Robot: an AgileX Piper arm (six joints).
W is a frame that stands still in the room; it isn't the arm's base.
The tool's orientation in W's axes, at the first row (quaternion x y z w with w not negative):
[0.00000, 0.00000, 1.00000, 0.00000]
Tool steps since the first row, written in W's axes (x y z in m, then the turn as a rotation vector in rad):
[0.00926, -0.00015, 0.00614, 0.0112, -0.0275, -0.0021]
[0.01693, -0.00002, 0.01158, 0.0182, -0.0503, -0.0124]
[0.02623, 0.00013, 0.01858, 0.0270, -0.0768, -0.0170]
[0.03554, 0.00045, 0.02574, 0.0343, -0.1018, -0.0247]
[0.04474, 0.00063, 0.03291, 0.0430, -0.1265, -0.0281]
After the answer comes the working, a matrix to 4 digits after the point.
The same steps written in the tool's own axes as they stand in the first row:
[-0.00926, 0.00015, 0.00614, -0.0112, 0.0275, -0.0021]
[-0.01693, 0.00002, 0.01158, -0.0182, 0.0503, -0.0124]
[-0.02623, -0.00013, 0.01858, -0.0270, 0.0768, -0.0170]
[-0.03554, -0.00045, 0.02574, -0.0343, 0.1018, -0.0247]
[-0.04474, -0.00063, 0.03291, -0.0430, 0.1265, -0.0281]

The tool's axes in the first row as the columns of a matrix, in W's axes (rounded; the answer above uses it unrounded):
[-1.0000, 0.0000, 0.0000]
[0.0000, -1.0000, 0.0000]
[0.0000, 0.0000, 1.0000]

